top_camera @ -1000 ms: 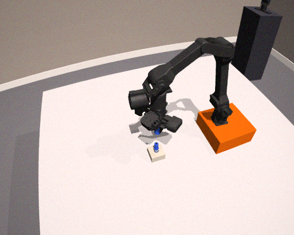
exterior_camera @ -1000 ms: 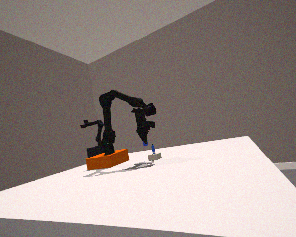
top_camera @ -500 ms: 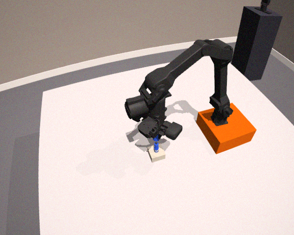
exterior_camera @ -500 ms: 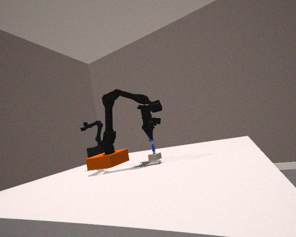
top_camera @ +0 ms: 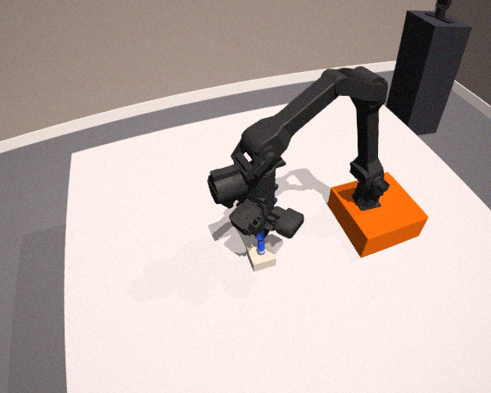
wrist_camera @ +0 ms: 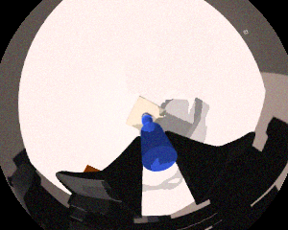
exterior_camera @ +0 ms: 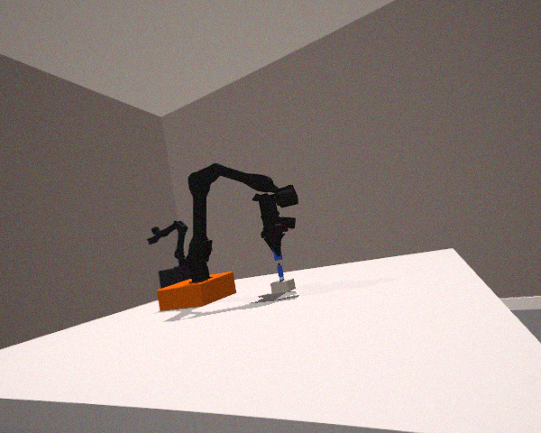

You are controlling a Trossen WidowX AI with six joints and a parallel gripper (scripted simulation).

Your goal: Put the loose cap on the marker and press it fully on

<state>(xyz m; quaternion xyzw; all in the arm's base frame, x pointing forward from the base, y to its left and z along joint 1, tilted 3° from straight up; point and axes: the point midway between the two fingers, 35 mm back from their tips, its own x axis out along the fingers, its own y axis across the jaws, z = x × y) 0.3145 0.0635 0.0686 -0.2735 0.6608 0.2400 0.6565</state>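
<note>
The holder block is 100 mm below my gripper tip. Round my gripper tip: blue marker cap (10 mm above).
</note>
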